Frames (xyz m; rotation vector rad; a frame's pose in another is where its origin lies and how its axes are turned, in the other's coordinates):
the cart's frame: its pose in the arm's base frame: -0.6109 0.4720 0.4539 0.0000 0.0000 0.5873
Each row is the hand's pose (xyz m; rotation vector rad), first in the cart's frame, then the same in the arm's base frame.
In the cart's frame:
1: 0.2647 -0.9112 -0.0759 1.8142 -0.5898 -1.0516
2: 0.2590 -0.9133 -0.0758 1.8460 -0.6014 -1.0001
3: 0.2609 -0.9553 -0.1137 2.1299 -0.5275 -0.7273
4: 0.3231 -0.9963 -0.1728 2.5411 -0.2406 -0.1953
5: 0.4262 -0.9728 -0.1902 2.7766 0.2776 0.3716
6: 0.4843 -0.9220 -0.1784 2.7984 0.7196 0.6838
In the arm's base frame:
1: 0.1144 -0.1398 0.3780 1.8234 -0.0377 -0.6473
2: 0.1108 -0.1448 0.3781 1.8604 -0.0396 -0.6030
3: 0.1356 -0.1787 0.3402 2.1266 0.1083 -0.3895
4: 0.2101 -0.1783 0.2811 2.4908 0.5030 0.0347
5: 0.2829 -0.1016 0.2637 2.6430 1.0966 0.5024
6: 0.3031 -0.0272 0.2755 2.5779 1.5640 0.7605

